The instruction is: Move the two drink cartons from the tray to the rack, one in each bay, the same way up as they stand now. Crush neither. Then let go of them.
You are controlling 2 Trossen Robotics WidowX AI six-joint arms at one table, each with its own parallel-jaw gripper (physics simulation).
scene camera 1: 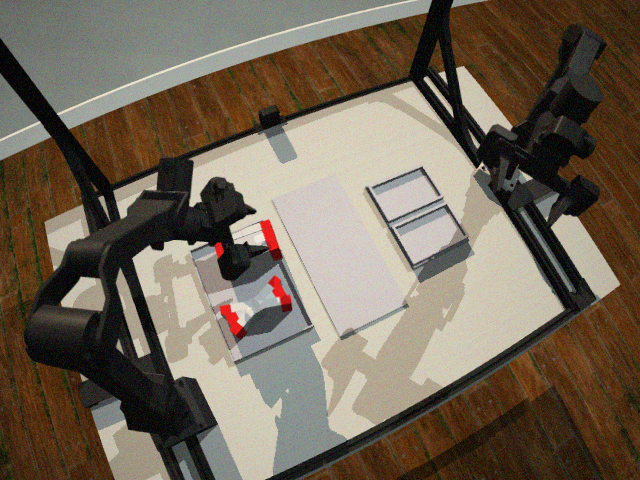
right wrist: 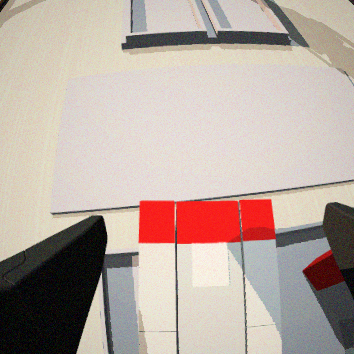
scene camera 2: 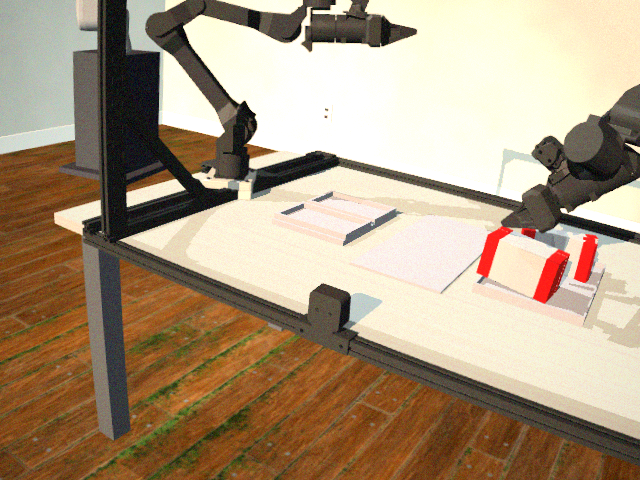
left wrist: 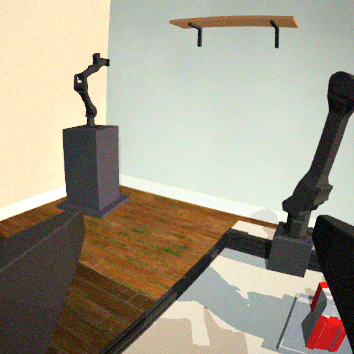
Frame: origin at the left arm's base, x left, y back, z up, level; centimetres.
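Seen in the pictures: left gripper, fingertip midpoint: (scene camera 1: 522, 210) (scene camera 2: 414, 30) (left wrist: 203, 225); right gripper, fingertip midpoint: (scene camera 1: 261, 230) (right wrist: 218, 222) (scene camera 2: 512, 216); left arm's base, origin of the base link: (scene camera 2: 230, 175); right arm's base, origin of the base link: (scene camera 1: 170, 413) (left wrist: 294, 231).
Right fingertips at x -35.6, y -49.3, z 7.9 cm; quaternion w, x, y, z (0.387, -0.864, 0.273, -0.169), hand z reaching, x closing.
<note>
Offsets run from my right fingertips to a thing's top centre. "pt": to the spot under its first point.
Two white cartons with red end bands are in the tray {dx +1.9, dy -8.7, dz -9.9 cm} (scene camera 1: 300, 304) (scene camera 2: 568, 314). One carton {dx -2.0, dy -2.7, dz -3.0 cm} (scene camera 1: 271, 240) (scene camera 2: 519, 266) (right wrist: 210, 295) is at the tray's upper end in scene camera 1; the other carton {dx +6.5, dy -11.7, dz -4.1 cm} (scene camera 1: 283, 298) (scene camera 2: 585, 260) (left wrist: 327, 332) (right wrist: 324, 272) is lower. My right gripper (scene camera 1: 259, 230) (scene camera 2: 516, 225) (right wrist: 218, 222) is open, its fingers on either side of the first carton in the right wrist view; contact is unclear. My left gripper (scene camera 1: 531, 215) (left wrist: 203, 225) is open and empty, high above the table's edge. The two-bay rack {dx +23.2, dy +26.3, dz -9.5 cm} (scene camera 1: 395, 177) (scene camera 2: 310, 232) (right wrist: 165, 39) is empty.
A flat pale plate (scene camera 1: 336, 253) (scene camera 2: 423, 253) (right wrist: 200, 130) lies between tray and rack. A small black block {pt dx -18.4, dy +26.8, dz -6.7 cm} (scene camera 1: 268, 116) (scene camera 2: 329, 310) sits on the table's edge rail. Black frame posts {pt dx +4.4, dy +63.3, dz +2.0 cm} (scene camera 1: 426, 46) (scene camera 2: 112, 129) rise at the table's corners.
</note>
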